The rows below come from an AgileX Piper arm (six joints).
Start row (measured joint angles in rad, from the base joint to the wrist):
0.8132 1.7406 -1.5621 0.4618 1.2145 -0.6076
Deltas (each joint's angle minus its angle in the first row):
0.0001 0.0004 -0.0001 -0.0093 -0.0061 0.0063
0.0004 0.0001 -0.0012 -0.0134 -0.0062 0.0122
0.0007 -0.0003 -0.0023 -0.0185 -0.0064 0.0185
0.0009 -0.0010 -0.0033 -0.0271 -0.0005 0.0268
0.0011 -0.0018 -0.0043 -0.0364 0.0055 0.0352
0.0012 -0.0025 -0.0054 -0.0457 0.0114 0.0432
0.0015 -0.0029 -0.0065 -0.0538 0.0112 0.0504
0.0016 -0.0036 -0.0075 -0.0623 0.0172 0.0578
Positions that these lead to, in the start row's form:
0.8133 1.7410 -1.5622 0.4525 1.2084 -0.6013
0.8136 1.7407 -1.5633 0.4484 1.2083 -0.5954
0.8139 1.7403 -1.5644 0.4433 1.2081 -0.5891
0.8141 1.7396 -1.5654 0.4347 1.2140 -0.5808
0.8143 1.7388 -1.5664 0.4254 1.2200 -0.5724
0.8144 1.7381 -1.5675 0.4161 1.2259 -0.5644
0.8147 1.7377 -1.5686 0.4080 1.2257 -0.5572
0.8148 1.7370 -1.5696 0.3995 1.2317 -0.5498

